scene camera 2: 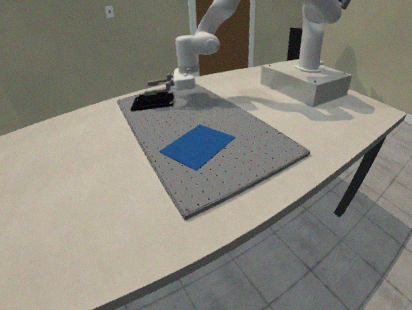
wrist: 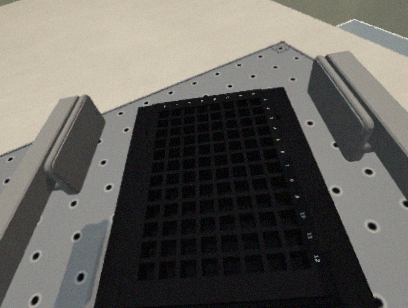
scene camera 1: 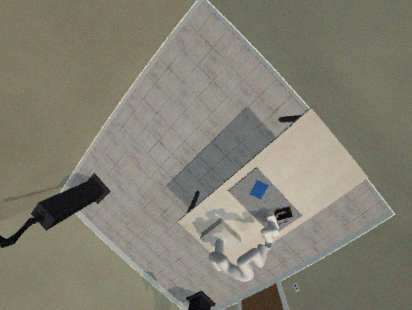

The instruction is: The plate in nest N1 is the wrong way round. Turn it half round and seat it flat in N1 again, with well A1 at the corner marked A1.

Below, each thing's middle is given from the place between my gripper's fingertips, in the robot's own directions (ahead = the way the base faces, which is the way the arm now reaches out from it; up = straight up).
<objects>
Now: hand 20 mm past the black well plate (wrist: 219, 209) and 40 mm above it. From my hand the other things lie so: flat blue rectangle (scene camera 2: 196, 147): 50 mm behind, 360 mm to the left, 60 mm below.
</objects>
